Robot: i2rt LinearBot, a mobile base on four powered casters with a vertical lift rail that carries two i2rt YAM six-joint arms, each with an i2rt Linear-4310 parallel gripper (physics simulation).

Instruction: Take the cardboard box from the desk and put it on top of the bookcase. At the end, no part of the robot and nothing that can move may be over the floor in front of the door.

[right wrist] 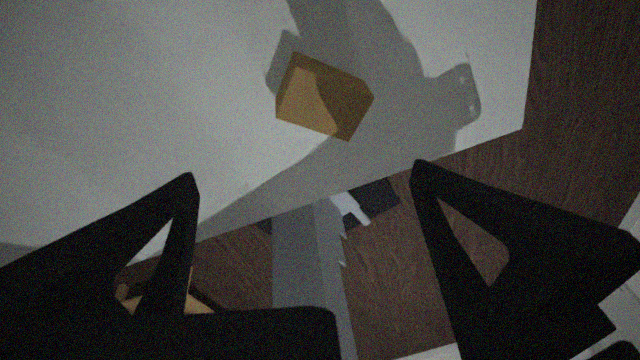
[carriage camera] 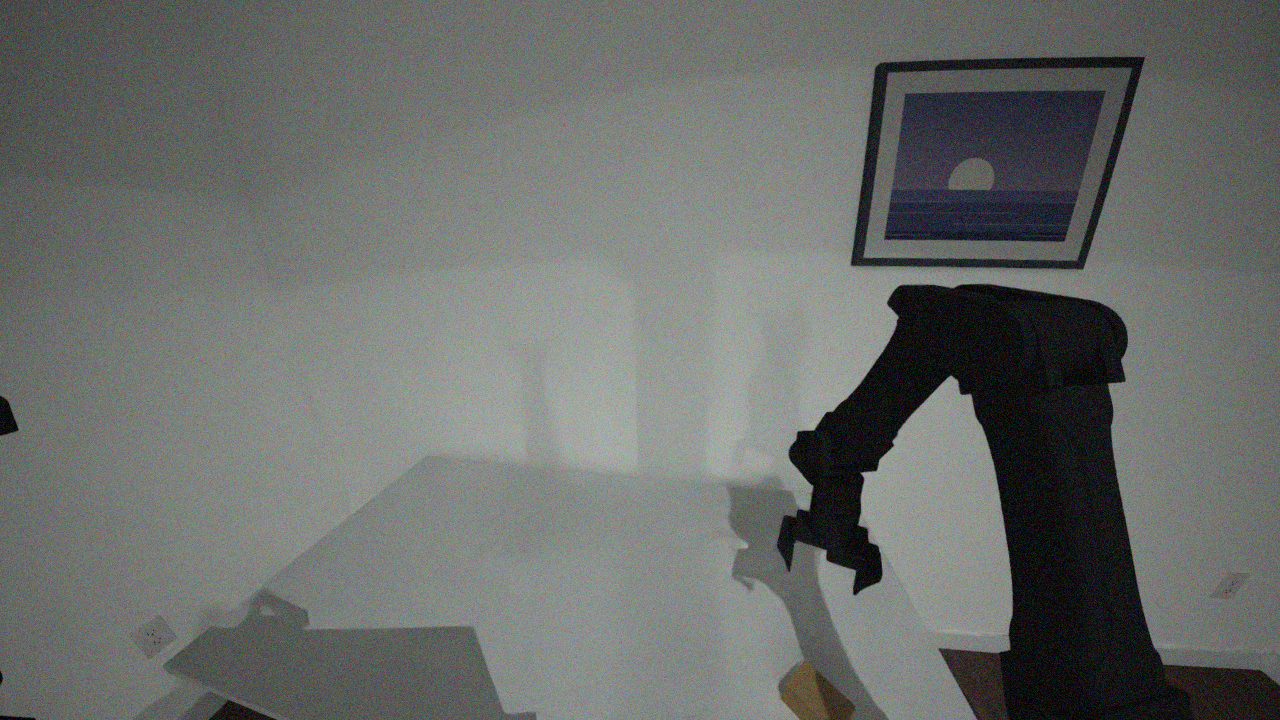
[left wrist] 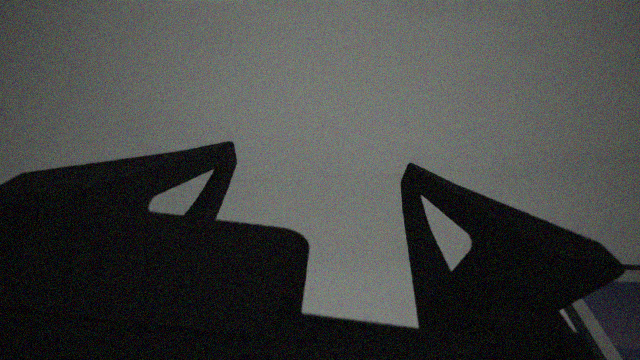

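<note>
The cardboard box is small and tan. It stands on the white desk, near the desk's edge, at the bottom of the carriage view and above the fingertips in the right wrist view. My right gripper is open and empty. It hangs above the desk, apart from the box, and its shadow falls over part of the box and desk. My left gripper is open and empty, facing a bare wall, away from the desk. The bookcase and the door cannot be made out in these views.
A grey panel stands at the lower left of the desk. A framed picture hangs on the wall. In the right wrist view, the robot's grey column rises past the desk edge above brown floor, and a wooden piece shows behind a finger.
</note>
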